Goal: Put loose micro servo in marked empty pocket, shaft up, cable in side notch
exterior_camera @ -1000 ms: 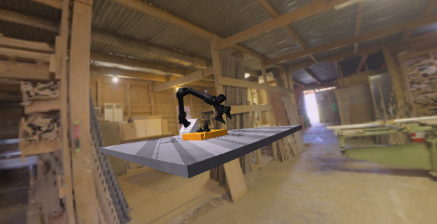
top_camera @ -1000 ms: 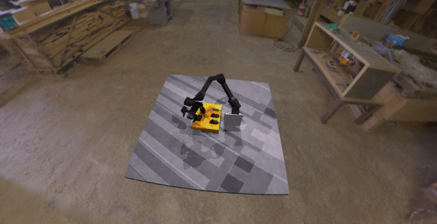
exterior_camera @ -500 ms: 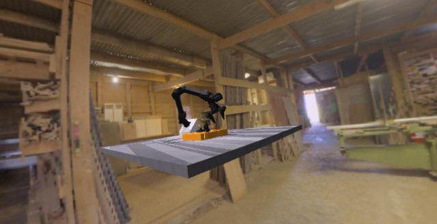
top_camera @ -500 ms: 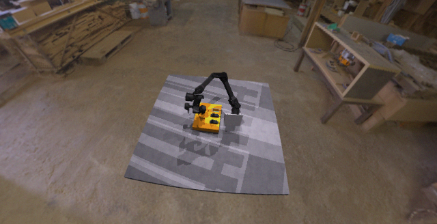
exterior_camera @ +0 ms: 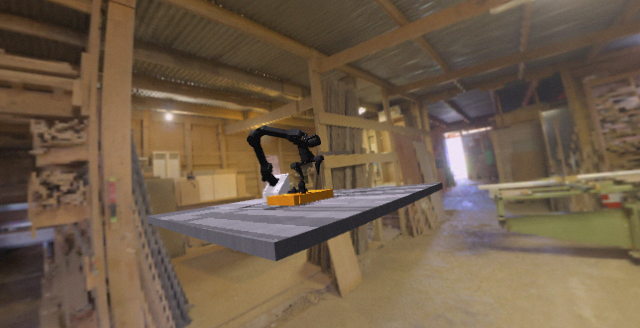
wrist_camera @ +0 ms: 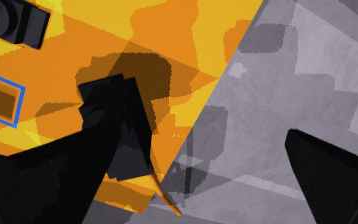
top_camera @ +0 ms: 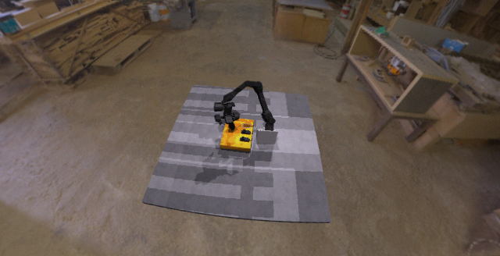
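The deck is 110 mm below my gripper tip, 60 mm behind it and 10 mm to the right of it.
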